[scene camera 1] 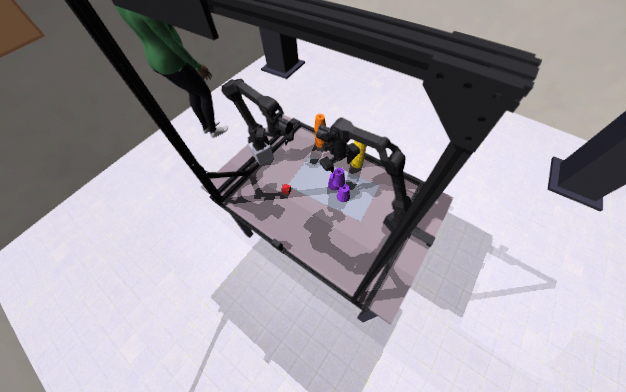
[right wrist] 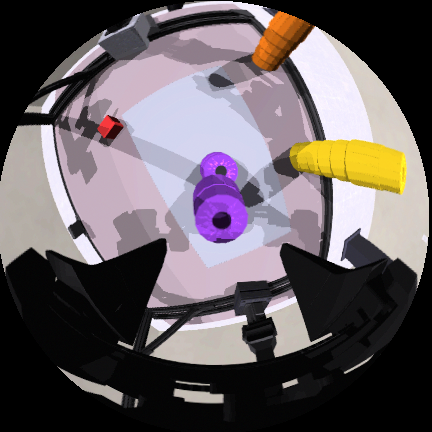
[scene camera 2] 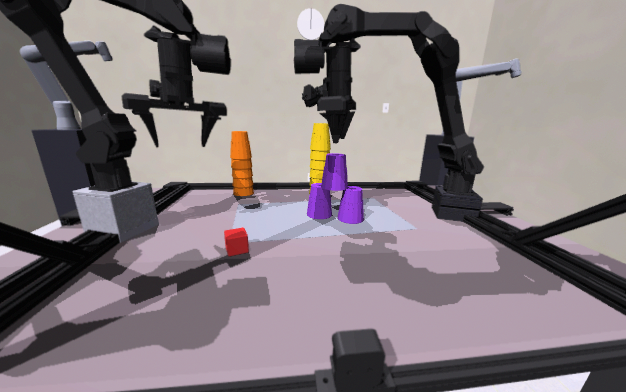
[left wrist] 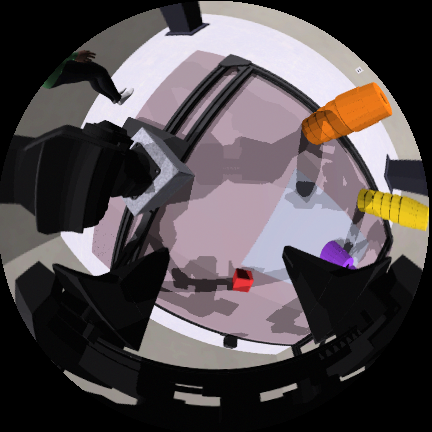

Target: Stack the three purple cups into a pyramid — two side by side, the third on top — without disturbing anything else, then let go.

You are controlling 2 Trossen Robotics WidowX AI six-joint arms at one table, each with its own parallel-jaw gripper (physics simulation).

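Frame: origin at the left arm's base, x back, y right, z up, level; centimetres.
Seen in the pictures: left gripper, between the fingertips: (scene camera 1: 277, 144) (scene camera 2: 181, 147) (left wrist: 227, 253); right gripper, between the fingertips: (scene camera 1: 340, 168) (right wrist: 225, 247) (scene camera 2: 339, 141); left arm's base, origin of its link: (scene camera 1: 259, 145) (scene camera 2: 114, 186) (left wrist: 135, 170); right arm's base, origin of its link: (scene camera 1: 400, 218) (right wrist: 253, 307) (scene camera 2: 457, 191).
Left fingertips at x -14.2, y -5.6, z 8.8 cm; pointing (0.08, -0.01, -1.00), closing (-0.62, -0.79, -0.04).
Pixels of each thing's top centre, then the offset from my left fingertips to it. Level surfaces: height alone.
- pale blue mat, height of its surface: dz -19.4 cm
- third purple cup, centre of its top: (right wrist: 225, 222) (scene camera 2: 337, 154) (scene camera 1: 340, 171) dy -16.5, dx -32.6, dz -2.0 cm
- orange cup stack, centre of its top: (scene camera 2: 239, 141) dy -28.8, dx +1.8, dz -1.1 cm
- yellow cup stack, centre of its top: (scene camera 2: 320, 133) dy -37.4, dx -24.0, dz +2.1 cm
- red cube, centre of its top: (scene camera 2: 235, 232) (left wrist: 242, 285) (right wrist: 104, 125) (scene camera 1: 285, 187) dy +6.9, dx -15.9, dz -15.4 cm
Two purple cups stand upside down side by side on the pale blue mat (scene camera 1: 306, 175) (scene camera 2: 280, 230): the left one (scene camera 2: 319, 202) and the right one (scene camera 2: 351, 205) (scene camera 1: 343, 193). The third purple cup (scene camera 2: 335, 171) (scene camera 1: 339, 177) (right wrist: 221, 220) rests upright across the tops of both. In the left wrist view a purple cup (left wrist: 337, 254) shows partly behind a finger. My right gripper (scene camera 2: 336, 137) (right wrist: 225, 247) is open and empty, a little above the top cup, apart from it. My left gripper (scene camera 2: 180, 145) (left wrist: 227, 253) is open and empty, high above the table at the left.
An orange cup stack (scene camera 1: 320, 131) (scene camera 2: 241, 165) (left wrist: 347, 114) (right wrist: 280, 42) and a yellow cup stack (scene camera 1: 358, 155) (scene camera 2: 319, 152) (left wrist: 392, 209) (right wrist: 350, 165) stand at the back. A red cube (scene camera 1: 286, 189) (scene camera 2: 236, 242) (left wrist: 243, 280) (right wrist: 110, 127) lies front left of the mat.
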